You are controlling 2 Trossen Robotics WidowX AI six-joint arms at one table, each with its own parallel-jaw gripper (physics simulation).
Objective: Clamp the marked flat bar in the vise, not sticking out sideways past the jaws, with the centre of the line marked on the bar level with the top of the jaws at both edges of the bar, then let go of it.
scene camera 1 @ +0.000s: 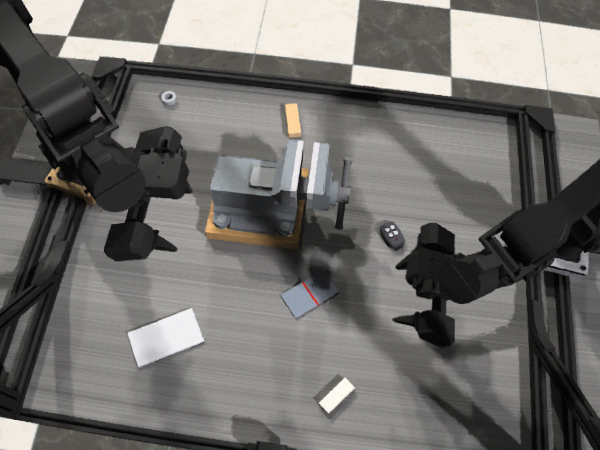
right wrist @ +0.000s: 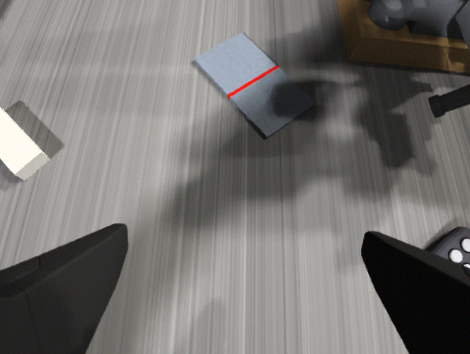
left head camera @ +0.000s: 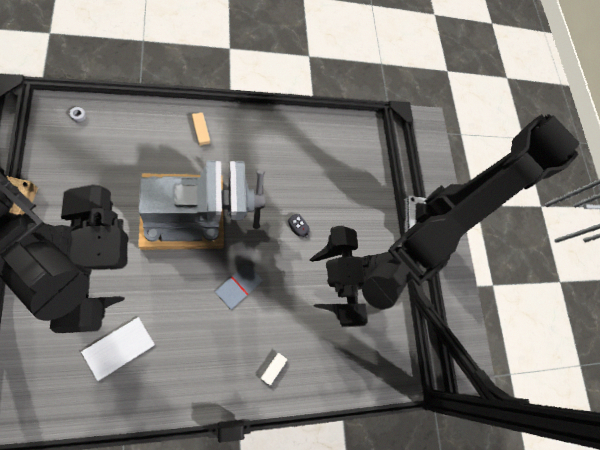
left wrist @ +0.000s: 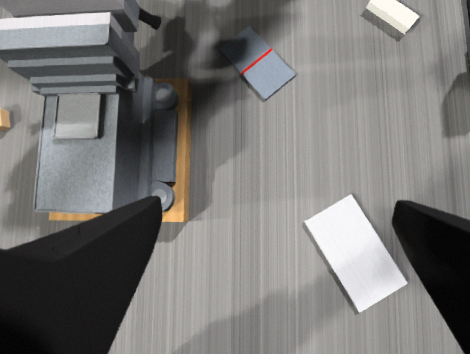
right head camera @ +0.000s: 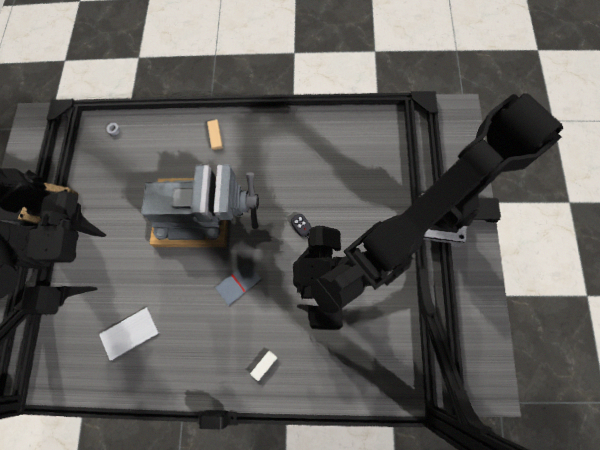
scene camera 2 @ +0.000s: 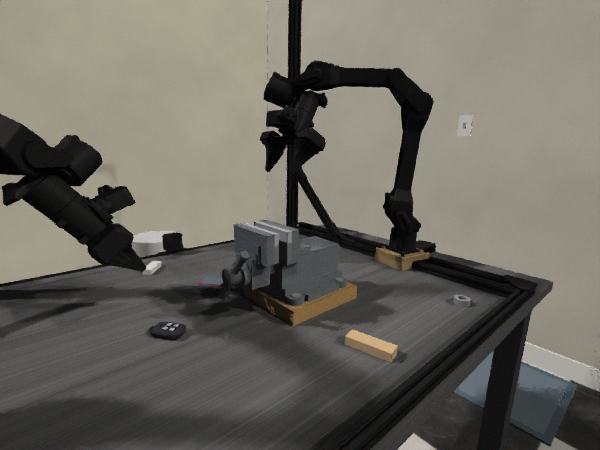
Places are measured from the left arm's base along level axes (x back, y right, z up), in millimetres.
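Where they show: left gripper, fingertip midpoint: [scene camera 1: 182, 220] [left head camera: 123, 267] [left wrist: 276, 209] [right head camera: 100, 262] [scene camera 2: 278, 172]; right gripper, fingertip midpoint: [scene camera 1: 395, 293] [right wrist: 248, 239] [left head camera: 312, 282] [scene camera 2: 136, 262]; left arm's base, link origin: [scene camera 2: 402, 249]; right arm's base, link origin: [left head camera: 428, 217] [right head camera: 443, 216].
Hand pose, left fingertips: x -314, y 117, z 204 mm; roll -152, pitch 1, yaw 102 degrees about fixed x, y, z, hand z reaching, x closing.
Each offset is from my left fingertips to the top centre of the thing.
The marked bar @(dx -185, dy -47, dz -235 mm) [left head camera: 231, 293] [right head camera: 229, 290] [scene camera 1: 299, 300] [left wrist: 271, 77] [right wrist: 232, 60], blue-grey with a red line across it, lies flat on the table, below and right of the vise in the head views. The grey vise [left head camera: 170, 195] [right head camera: 170, 200] [scene camera 1: 240, 180] [scene camera 2: 317, 260] [left wrist: 75, 170] has its jaws apart with an empty gap. My right gripper [left head camera: 313, 283] [scene camera 1: 395, 294] [right wrist: 248, 239] is open and empty, to the right of the bar and clear of it. My left gripper [right head camera: 100, 262] [scene camera 1: 183, 220] [scene camera 2: 282, 171] [left wrist: 276, 209] is open and empty, raised left of the vise.
A white plate @(dx +19, dy +116, dz -234 mm) [left head camera: 118, 348] [left wrist: 356, 253] lies at the lower left. A cream block @(dx -286, dy +107, dz -227 mm) [left head camera: 274, 369] [scene camera 1: 336, 395] lies below the bar. A dark key fob @(dx -293, dy -206, dz -224 mm) [left head camera: 299, 225] [scene camera 2: 168, 330] lies right of the vise. An orange block @(dx -25, dy -389, dz -224 mm) [left head camera: 201, 128] and a metal ring @(dx +241, dy -351, dz -227 mm) [left head camera: 71, 114] lie behind it.
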